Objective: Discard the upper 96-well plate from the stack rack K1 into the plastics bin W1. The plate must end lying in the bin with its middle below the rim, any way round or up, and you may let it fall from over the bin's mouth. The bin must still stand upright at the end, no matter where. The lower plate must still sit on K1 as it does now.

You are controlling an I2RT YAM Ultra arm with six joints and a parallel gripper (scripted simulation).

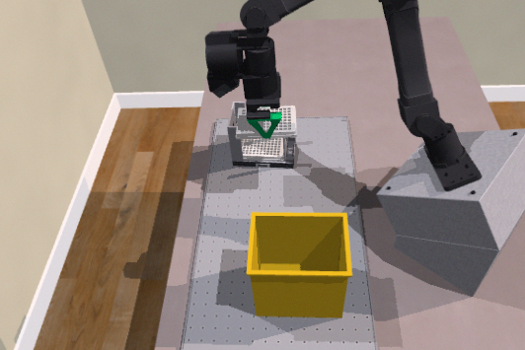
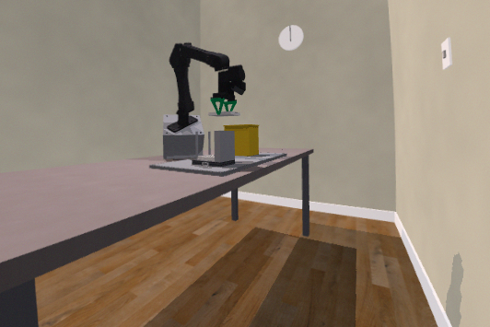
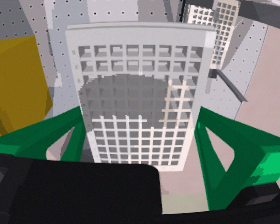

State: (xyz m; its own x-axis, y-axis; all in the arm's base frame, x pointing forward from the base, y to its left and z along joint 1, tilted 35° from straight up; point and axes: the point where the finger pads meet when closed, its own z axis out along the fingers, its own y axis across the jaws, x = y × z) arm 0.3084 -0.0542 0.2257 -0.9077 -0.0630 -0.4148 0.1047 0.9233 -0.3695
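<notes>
Right now my hand is 30 mm past the yellow plastics bin W1, 280 mm to the right of it and 130 mm above it. Round my hand: rack wall: 80 mm ahead, 130 mm to the right, 140 mm below.
</notes>
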